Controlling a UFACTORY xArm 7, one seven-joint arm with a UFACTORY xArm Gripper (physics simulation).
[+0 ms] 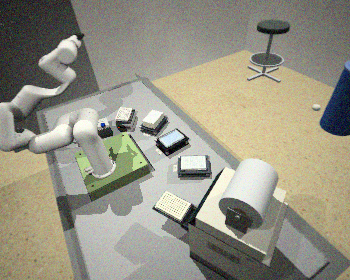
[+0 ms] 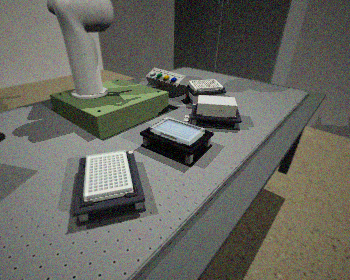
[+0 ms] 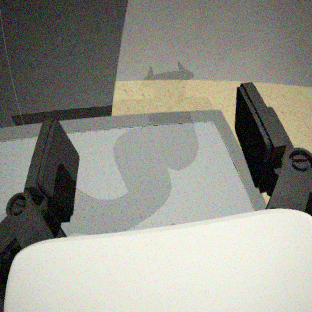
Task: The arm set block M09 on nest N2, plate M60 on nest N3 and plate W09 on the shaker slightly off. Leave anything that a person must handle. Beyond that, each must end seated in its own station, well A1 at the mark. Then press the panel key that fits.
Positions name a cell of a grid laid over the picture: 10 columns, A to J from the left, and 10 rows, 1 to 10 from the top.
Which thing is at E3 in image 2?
A button box.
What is my gripper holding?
Nothing.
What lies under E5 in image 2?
A blue-tinted plate.
